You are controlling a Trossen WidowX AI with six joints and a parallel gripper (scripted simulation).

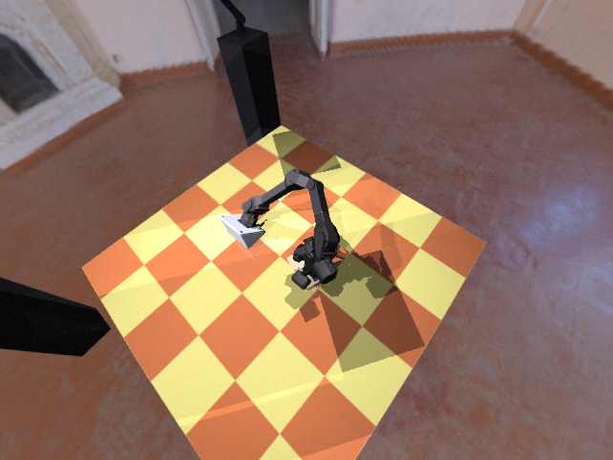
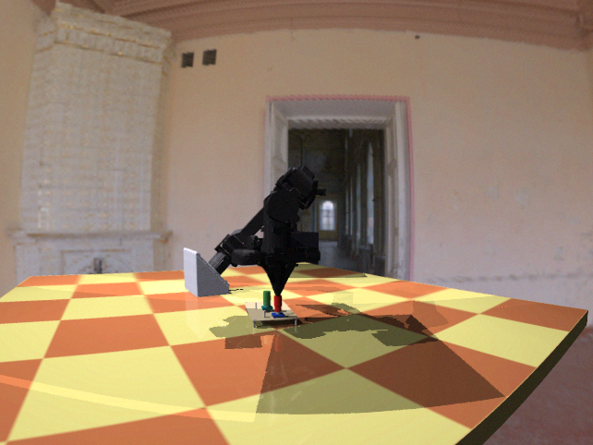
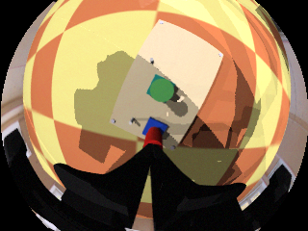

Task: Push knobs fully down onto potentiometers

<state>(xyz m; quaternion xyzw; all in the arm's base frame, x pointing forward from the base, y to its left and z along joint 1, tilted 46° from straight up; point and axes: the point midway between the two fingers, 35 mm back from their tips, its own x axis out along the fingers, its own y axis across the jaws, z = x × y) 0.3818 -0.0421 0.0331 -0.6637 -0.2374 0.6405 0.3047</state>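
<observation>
The red knob lies 2 cm below my gripper tip. The rest, counted from my gripper tip: green knob (5 cm behind, 2 cm below).
</observation>
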